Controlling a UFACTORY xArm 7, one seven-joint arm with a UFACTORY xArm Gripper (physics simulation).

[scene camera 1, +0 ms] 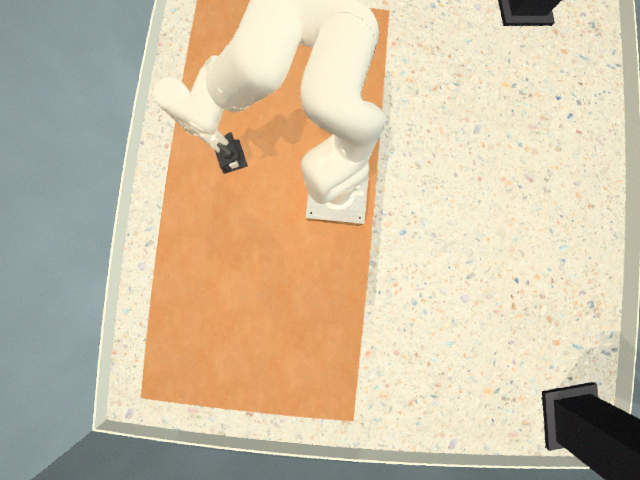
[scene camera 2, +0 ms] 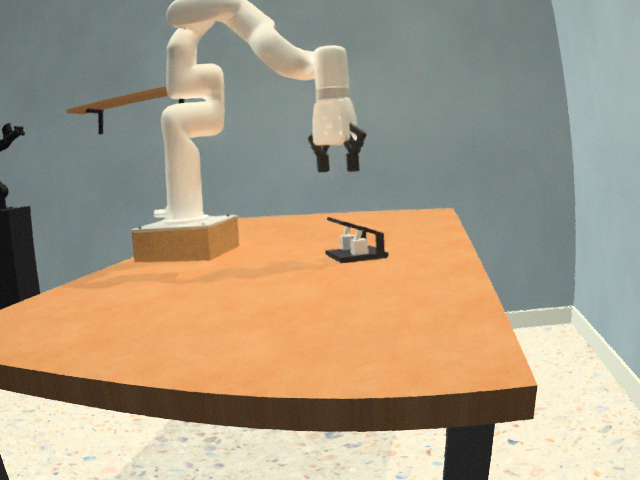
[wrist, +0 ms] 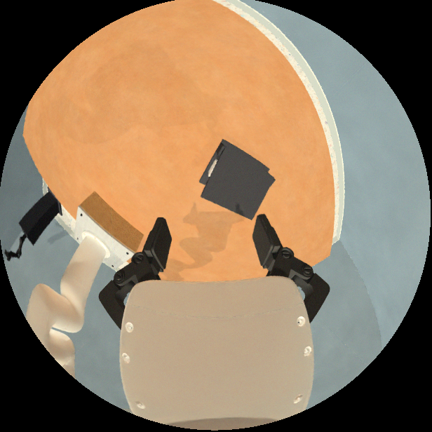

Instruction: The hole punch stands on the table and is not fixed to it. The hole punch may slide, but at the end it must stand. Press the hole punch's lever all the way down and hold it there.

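Frame: origin at the arm's base, x ahead, y left, z up, level; centimetres.
Seen in the pictures: gripper, fingertip midpoint: (scene camera 1: 220, 148) (scene camera 2: 338, 171); arm's base, origin of the base link: (scene camera 2: 186, 221).
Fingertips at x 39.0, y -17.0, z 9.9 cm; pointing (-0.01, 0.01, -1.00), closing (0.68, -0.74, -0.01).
Observation:
Offsets run from my fingertips to a thing's top centre. "*": to the spot under its first point. Level surfaces: height alone.
The black hole punch @(dx +2.5, dy -4.6, dz -9.8 cm) (scene camera 1: 240, 156) (scene camera 2: 380, 244) (wrist: 237, 181) stands upright on the orange table @(dz -18.3 cm) (scene camera 1: 248, 320) (scene camera 2: 268, 330) (wrist: 150, 100). In the scene camera 2 view its lever @(* dx +2.3, dy -10.3, dz -10.9 cm) (scene camera 2: 355, 225) is raised, slanting up to the left from the post at the right, above two pale blocks. My gripper (scene camera 2: 338, 163) (wrist: 211, 226) is open and empty, fingers pointing down, well above the lever and not touching it. In the wrist view the hole punch lies beyond the fingertips, right of centre. In the scene camera 1 view the gripper partly covers the hole punch, and its fingertips are hard to make out.
The arm's base plate (scene camera 1: 334, 214) (scene camera 2: 219, 222) sits on a brown block (scene camera 2: 170, 245) (wrist: 111, 220), to the left of the hole punch in the scene camera 2 view. A wooden wall shelf (scene camera 2: 124, 99) is behind the arm. A black stand (scene camera 2: 18, 248) is at the far left.

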